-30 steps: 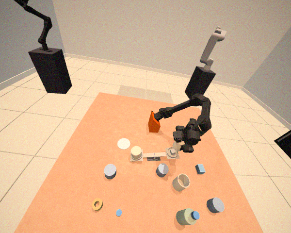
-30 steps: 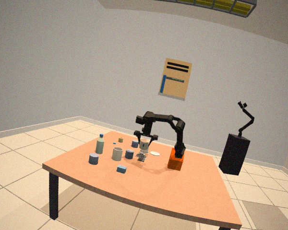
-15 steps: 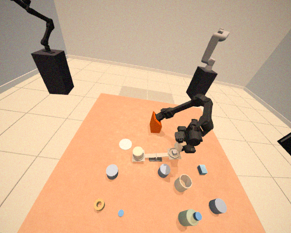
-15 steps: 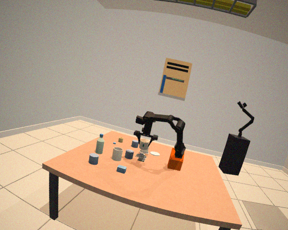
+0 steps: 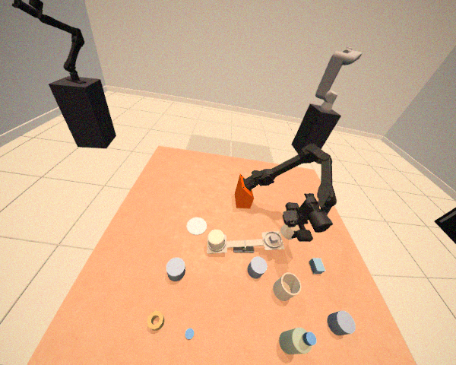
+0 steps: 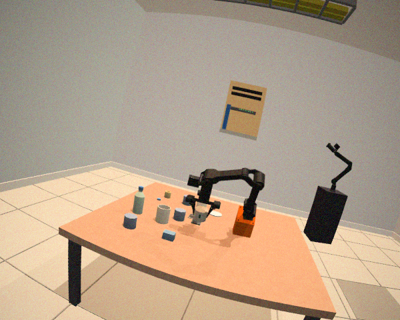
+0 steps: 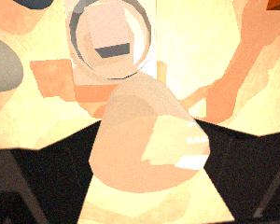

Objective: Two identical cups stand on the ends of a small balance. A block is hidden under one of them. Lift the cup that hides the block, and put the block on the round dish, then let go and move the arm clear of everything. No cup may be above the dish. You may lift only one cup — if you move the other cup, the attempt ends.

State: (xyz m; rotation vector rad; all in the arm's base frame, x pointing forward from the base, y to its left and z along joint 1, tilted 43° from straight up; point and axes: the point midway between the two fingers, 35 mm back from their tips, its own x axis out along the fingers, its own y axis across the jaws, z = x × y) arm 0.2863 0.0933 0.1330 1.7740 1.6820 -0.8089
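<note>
Right now the pale block is 2 cm ahead of my gripper tip, 8 cm to the right of it and 3 cm below it. The rest, counted from my gripper tip: green bottle (38 cm ahead, 10 cm to the right); then white round dish (10 cm behind, 43 cm to the right, 11 cm below); then blue block (13 cm ahead, 13 cm to the left, 10 cm below).
</note>
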